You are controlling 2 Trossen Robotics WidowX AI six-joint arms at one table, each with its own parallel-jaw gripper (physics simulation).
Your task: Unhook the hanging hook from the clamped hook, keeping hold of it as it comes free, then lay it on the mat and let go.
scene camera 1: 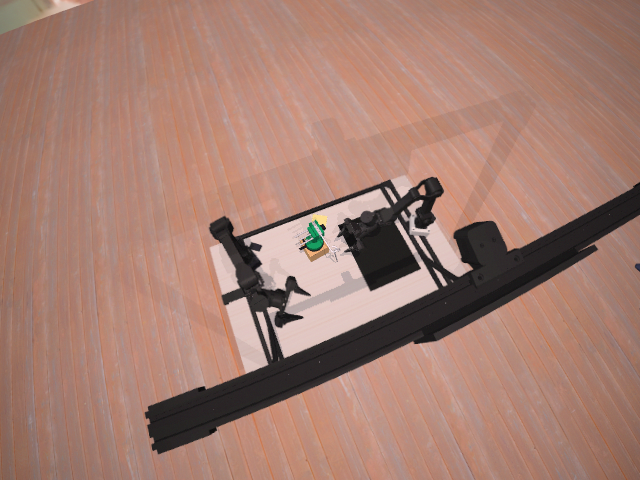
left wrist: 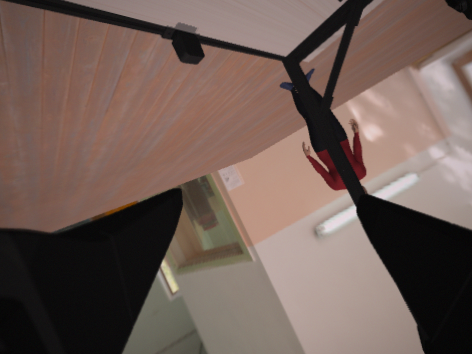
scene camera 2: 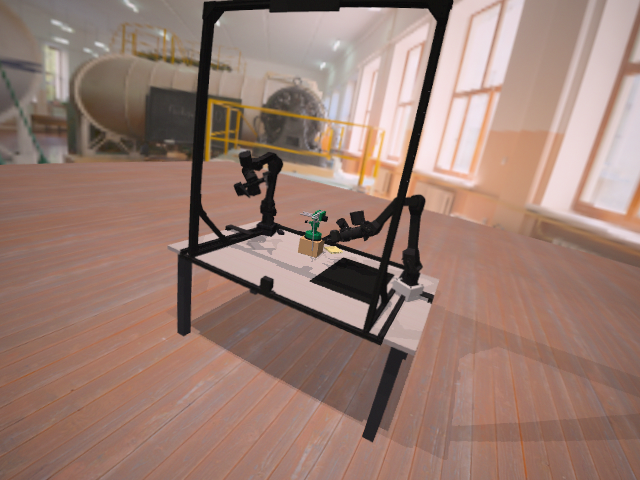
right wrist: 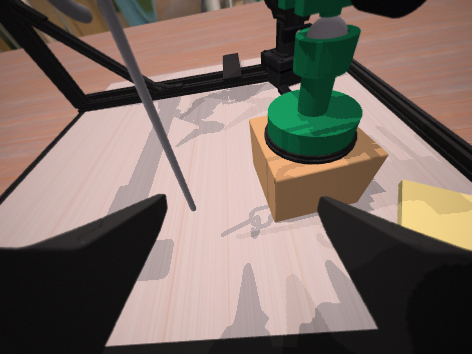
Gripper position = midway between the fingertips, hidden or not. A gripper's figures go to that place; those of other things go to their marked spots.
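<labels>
My right gripper [right wrist: 243, 202], 11 cm from the lens. Hanging hook [right wrist: 113, 22], 13 cm from the lens.
</labels>
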